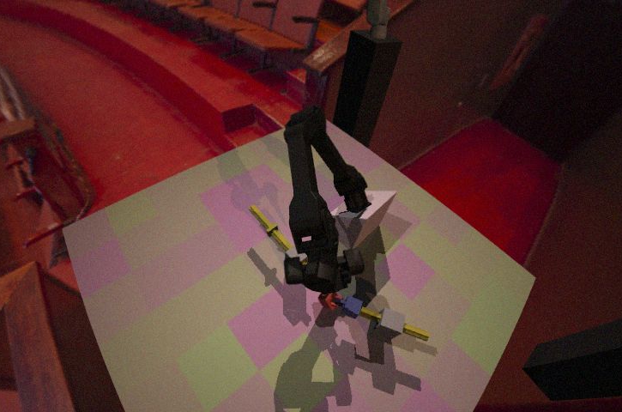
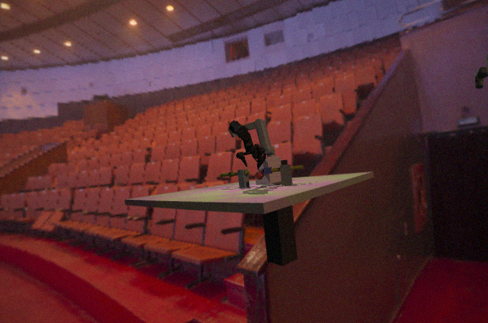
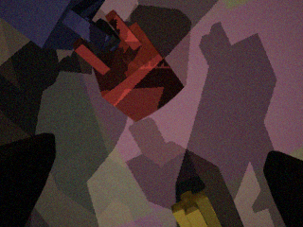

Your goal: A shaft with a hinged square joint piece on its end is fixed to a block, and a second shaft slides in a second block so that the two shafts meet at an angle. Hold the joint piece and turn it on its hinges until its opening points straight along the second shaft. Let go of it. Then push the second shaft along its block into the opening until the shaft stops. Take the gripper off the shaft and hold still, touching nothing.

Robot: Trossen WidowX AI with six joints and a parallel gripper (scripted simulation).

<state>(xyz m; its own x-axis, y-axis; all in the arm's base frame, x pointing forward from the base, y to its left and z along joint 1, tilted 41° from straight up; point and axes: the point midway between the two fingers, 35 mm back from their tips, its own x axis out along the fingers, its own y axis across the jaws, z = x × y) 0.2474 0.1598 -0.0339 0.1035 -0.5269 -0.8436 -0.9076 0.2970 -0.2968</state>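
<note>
The red square joint piece is 1 cm behind my gripper tip, 4 cm to the left of it and 7 cm below it.
</note>
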